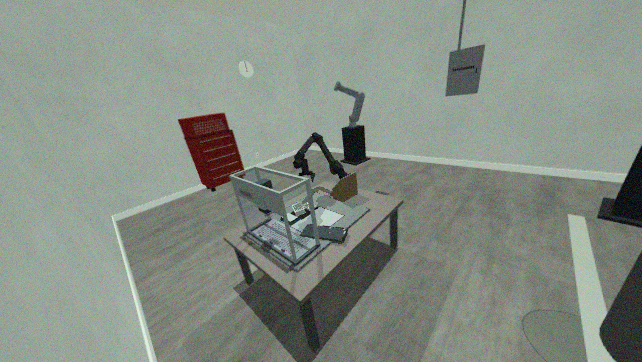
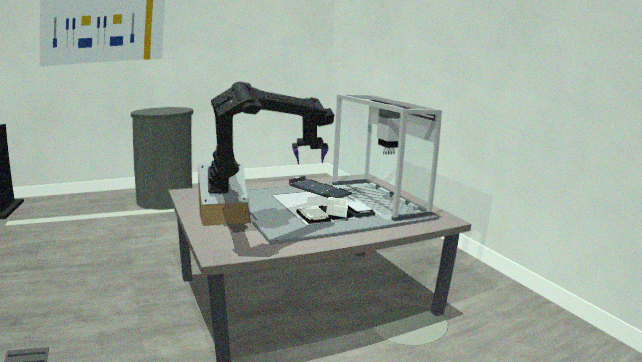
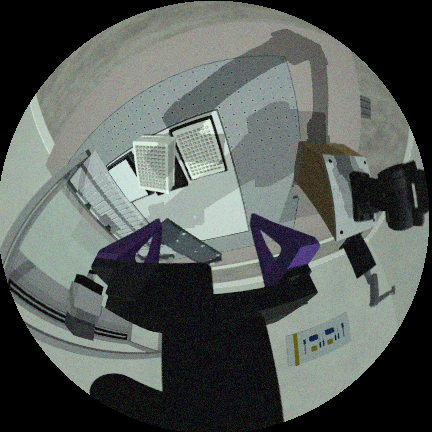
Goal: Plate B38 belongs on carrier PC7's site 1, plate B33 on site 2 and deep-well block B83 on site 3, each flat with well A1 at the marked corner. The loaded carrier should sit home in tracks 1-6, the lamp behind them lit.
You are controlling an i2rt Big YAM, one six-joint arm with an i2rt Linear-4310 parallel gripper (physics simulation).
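Seen in the pictures: gripper, between the fingertips: (image 2: 310, 163) (image 3: 205, 220); arm's base, origin of its link: (image 1: 345, 179) (image 2: 218, 180) (image 3: 360, 196).
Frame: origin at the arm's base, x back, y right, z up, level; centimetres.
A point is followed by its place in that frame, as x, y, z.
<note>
My gripper (image 1: 311, 178) {-37.6, 6.2, 7.7} (image 2: 311, 162) {-37.6, 6.2, 7.7} (image 3: 205, 220) {-37.6, 6.2, 7.7} is open and empty, hanging high above the table. The dark carrier (image 1: 327, 233) {-52.4, -34.4, -14.3} (image 2: 320, 187) {-54.0, -31.3, -14.2} (image 3: 191, 242) {-50.6, -28.2, -14.3} lies outside the tracked deck (image 2: 382, 198) {-80.3, -12.4, -15.3} (image 3: 114, 202) {-73.5, -3.4, -15.3}; no plate shows on it. A tall pale block (image 1: 300, 207) {-49.4, 4.3, -9.3} (image 2: 337, 207) {-48.2, 12.6, -9.6} (image 3: 152, 162) {-49.7, 7.7, -9.9} stands between a flat pale gridded plate (image 2: 314, 213) {-39.3, 9.8, -12.8} (image 3: 200, 150) {-39.2, 7.0, -12.9} and a low white plate (image 2: 360, 207) {-61.4, 5.6, -12.7} (image 3: 129, 180) {-60.0, 3.9, -12.7}. The flat plate sits in a black-edged holder. Labels, marked corners and the lamp cannot be made out.
A clear-walled enclosure (image 1: 290, 230) {-82.0, -41.8, 8.3} (image 2: 402, 165) {-73.9, 17.8, 9.0} surrounds the deck, with a pipetting head (image 2: 388, 131) {-78.5, -8.1, 18.8} (image 3: 85, 305) {-77.6, -11.7, 19.8} inside. The arm's base stands on a wooden block (image 1: 345, 188) {-7.6, -7.2, -4.6} (image 2: 225, 213) {-2.3, 7.2, -11.9} (image 3: 314, 182) {-11.6, -1.3, -8.3}. A perforated mat (image 2: 280, 234) {-22.0, 23.9, -15.3} (image 3: 272, 85) {-21.2, 21.1, -15.3} lies beneath the holders.
</note>
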